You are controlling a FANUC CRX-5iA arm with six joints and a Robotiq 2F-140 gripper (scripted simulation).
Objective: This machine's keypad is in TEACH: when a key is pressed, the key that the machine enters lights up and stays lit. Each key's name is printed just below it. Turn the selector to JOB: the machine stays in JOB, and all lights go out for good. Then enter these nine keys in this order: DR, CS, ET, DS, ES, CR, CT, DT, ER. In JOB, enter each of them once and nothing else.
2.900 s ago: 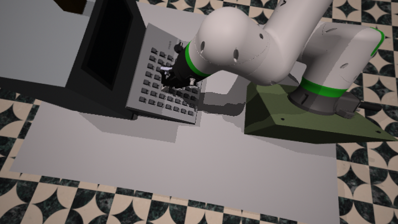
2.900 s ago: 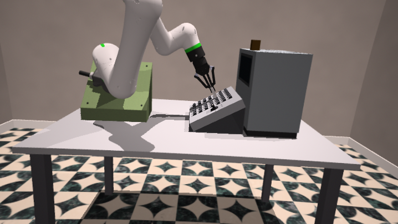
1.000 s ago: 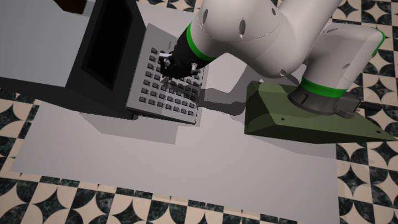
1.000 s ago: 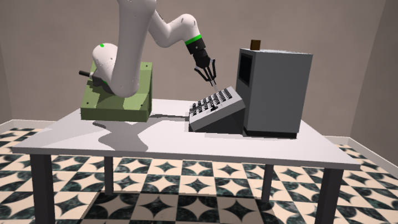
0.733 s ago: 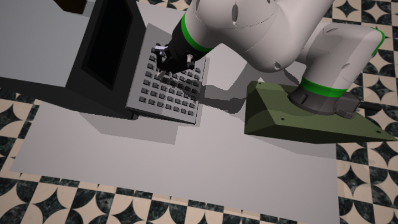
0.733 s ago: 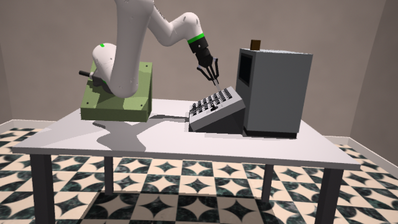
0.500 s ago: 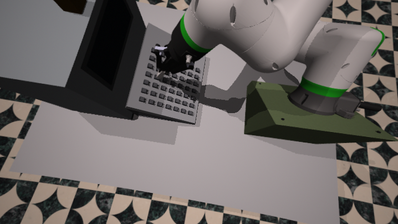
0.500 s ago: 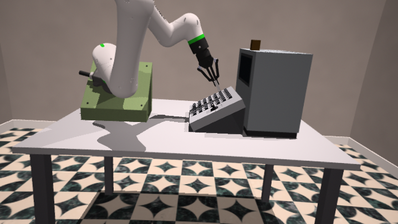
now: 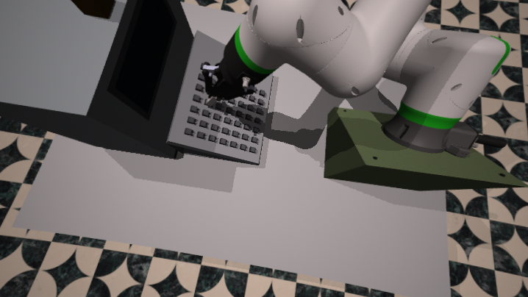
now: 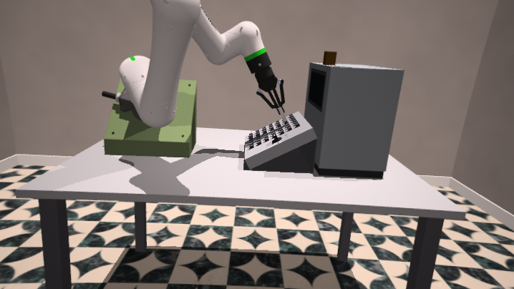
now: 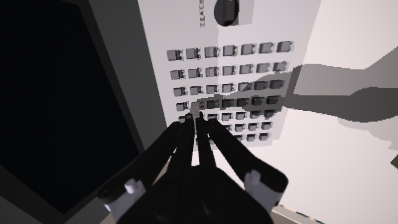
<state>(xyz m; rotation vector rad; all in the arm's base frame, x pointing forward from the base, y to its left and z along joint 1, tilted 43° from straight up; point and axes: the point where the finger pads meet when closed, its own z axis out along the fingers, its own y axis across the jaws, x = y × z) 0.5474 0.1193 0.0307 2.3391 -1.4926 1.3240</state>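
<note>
My hand is 9 cm above the key, 7 cm past it and 1 cm to the left of it. Also, from my hand: black selector knob: 17 cm to the right, 6 cm below, 1 cm behind; grey keypad: 11 cm below, 5 cm to the right.
</note>
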